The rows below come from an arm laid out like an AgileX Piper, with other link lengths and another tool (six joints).
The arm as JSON. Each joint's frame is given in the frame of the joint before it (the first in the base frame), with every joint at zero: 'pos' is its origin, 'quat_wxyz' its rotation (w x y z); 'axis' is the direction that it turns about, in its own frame. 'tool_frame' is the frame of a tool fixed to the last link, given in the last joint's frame.
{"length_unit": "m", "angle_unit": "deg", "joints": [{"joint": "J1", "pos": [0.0, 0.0, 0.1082], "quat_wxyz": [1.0, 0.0, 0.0, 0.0], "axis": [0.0, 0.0, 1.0]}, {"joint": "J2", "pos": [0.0, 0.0, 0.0], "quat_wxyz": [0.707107, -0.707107, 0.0, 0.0], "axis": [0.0, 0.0, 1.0]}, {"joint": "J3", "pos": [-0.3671, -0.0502, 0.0], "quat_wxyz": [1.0, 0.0, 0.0, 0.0], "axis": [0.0, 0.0, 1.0]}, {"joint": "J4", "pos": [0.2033, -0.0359, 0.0], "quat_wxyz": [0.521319, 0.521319, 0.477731, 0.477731], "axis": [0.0, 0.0, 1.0]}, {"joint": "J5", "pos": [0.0, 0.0, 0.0], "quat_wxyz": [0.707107, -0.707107, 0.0, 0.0], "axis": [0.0, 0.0, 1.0]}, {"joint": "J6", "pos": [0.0, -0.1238, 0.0], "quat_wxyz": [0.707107, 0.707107, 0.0, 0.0], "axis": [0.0, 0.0, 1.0]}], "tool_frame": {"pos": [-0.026, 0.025, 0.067], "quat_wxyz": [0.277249, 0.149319, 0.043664, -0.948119]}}
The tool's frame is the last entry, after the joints.
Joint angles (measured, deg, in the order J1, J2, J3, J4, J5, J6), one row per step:
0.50 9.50 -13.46 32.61 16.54 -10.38
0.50 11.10 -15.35 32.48 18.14 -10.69
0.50 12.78 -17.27 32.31 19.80 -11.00
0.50 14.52 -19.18 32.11 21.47 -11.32
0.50 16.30 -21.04 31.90 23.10 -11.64
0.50 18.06 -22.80 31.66 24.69 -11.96
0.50 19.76 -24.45 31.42 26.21 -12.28
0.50 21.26 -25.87 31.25 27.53 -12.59
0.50 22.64 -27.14 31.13 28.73 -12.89
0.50 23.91 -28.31 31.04 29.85 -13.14
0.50 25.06 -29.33 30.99 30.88 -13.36
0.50 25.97 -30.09 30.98 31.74 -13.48
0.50 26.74 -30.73 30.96 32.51 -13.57
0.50 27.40 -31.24 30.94 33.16 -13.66
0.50 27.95 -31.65 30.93 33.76 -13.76
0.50 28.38 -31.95 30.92 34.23 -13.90
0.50 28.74 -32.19 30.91 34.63 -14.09
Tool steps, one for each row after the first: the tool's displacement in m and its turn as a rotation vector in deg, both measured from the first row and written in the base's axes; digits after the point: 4 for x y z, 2 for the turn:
0.0025 0.0030 0.0071 -0.58 1.00 0.86
0.0054 0.0060 0.0140 -1.20 2.11 1.75
0.0087 0.0091 0.0206 -1.87 3.28 2.63
0.0124 0.0119 0.0268 -2.54 4.52 3.50
0.0163 0.0147 0.0323 -3.23 5.80 4.35
0.0202 0.0172 0.0372 -3.91 7.07 5.16
0.0239 0.0194 0.0412 -4.49 8.20 5.88
0.0273 0.0215 0.0446 -4.99 9.26 6.55
0.0306 0.0233 0.0476 -5.41 10.25 7.19
0.0336 0.0250 0.0501 -5.75 11.19 7.78
0.0360 0.0265 0.0515 -5.93 12.04 8.28
0.0380 0.0277 0.0526 -6.09 12.79 8.71
0.0397 0.0287 0.0533 -6.24 13.46 9.09
0.0411 0.0297 0.0536 -6.39 14.08 9.44
0.0421 0.0305 0.0536 -6.56 14.57 9.74
0.0430 0.0312 0.0536 -6.77 14.98 10.00

